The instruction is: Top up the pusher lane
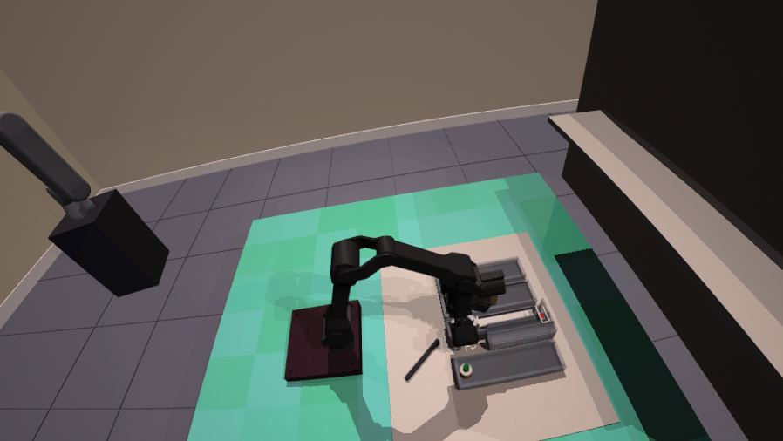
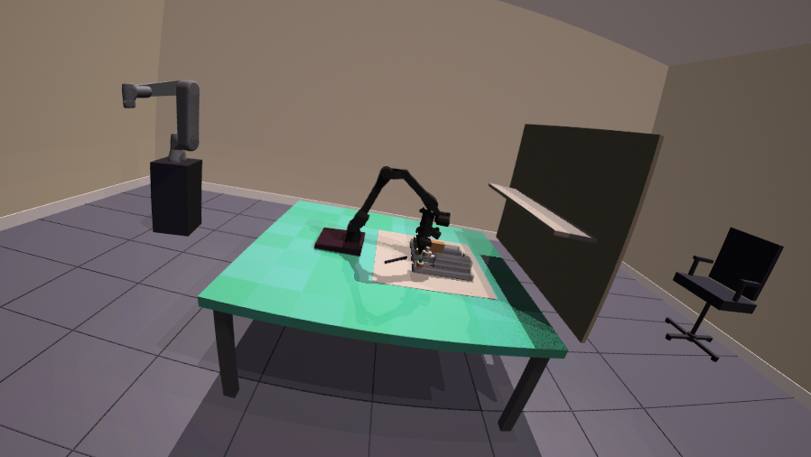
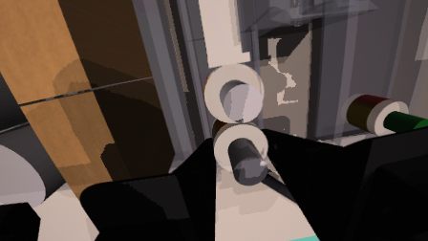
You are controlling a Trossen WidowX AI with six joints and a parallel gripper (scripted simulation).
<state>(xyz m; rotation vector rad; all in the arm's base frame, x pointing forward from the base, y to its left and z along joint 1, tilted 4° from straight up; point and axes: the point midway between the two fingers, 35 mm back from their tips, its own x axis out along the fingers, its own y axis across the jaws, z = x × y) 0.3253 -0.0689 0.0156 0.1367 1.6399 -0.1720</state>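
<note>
The beige mat lies 6 cm ahead of my gripper tip and 3 cm below it. Round my gripper tip: black pen 12 cm behind, 5 cm to the right, 3 cm below; red mark 21 cm ahead, 8 cm to the right, 4 cm above; sprung lane 13 cm ahead, 5 cm to the right, 1 cm below.
</note>
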